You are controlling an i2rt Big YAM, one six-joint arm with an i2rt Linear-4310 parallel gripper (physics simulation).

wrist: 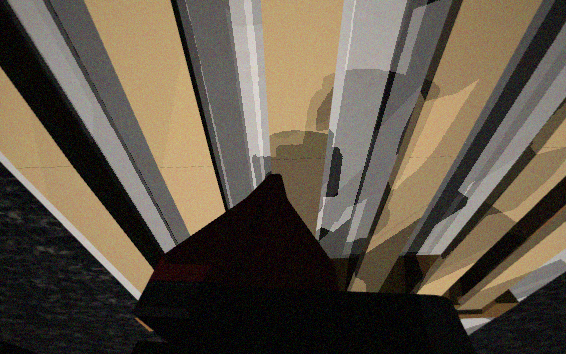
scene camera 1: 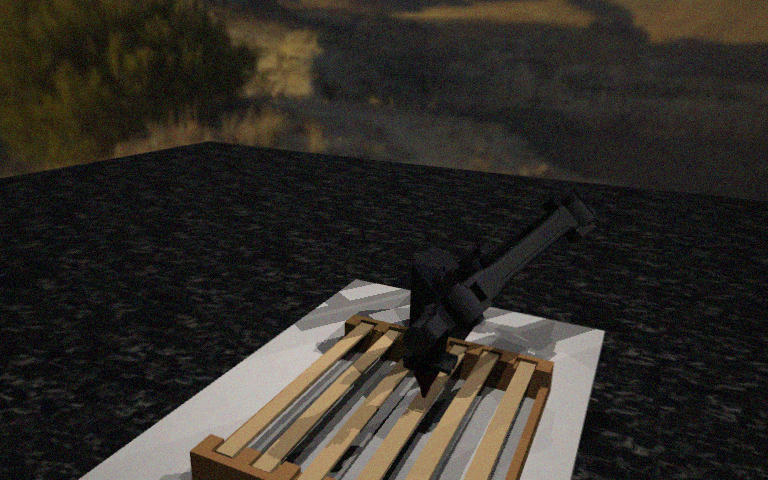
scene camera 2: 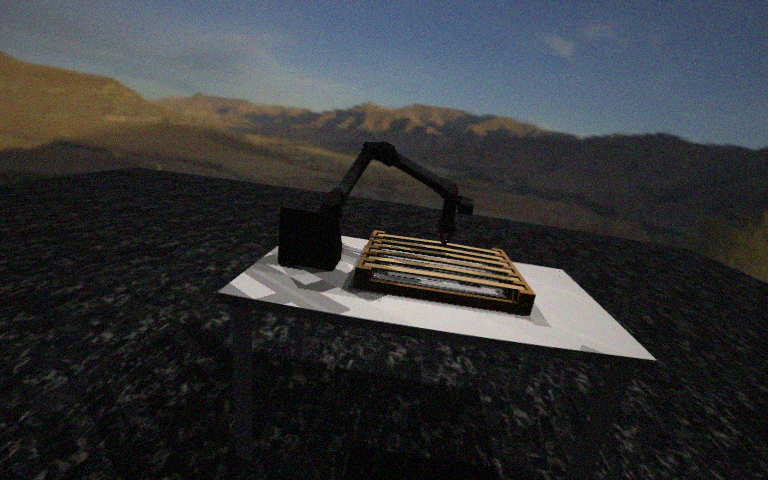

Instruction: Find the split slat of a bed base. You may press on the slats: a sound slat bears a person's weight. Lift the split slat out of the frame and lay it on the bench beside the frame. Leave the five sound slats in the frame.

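Six pale wooden slats lie side by side across the brown wooden bed frame [scene camera 1: 210, 447] [scene camera 2: 453, 300], and no crack can be made out in any of them. My gripper [scene camera 1: 424, 392] [scene camera 2: 445, 243] [wrist: 276, 182] is shut and empty, its fingers dark in shadow and pointing down. Its tip is at the fourth slat [scene camera 1: 396, 435] [wrist: 300, 75], counted from the left in scene camera 1; whether it touches cannot be told. That slat looks level with its neighbours. The gripper body hides part of the slats' far ends in scene camera 1 and their near parts in the wrist view.
The white bench [scene camera 1: 226, 403] [scene camera 2: 577, 316] extends around the frame, with broad shadows across it. The dark arm base [scene camera 2: 308, 237] stands on the bench near one end of the frame. The arm arches over the frame. Dark ground lies beyond the bench edges.
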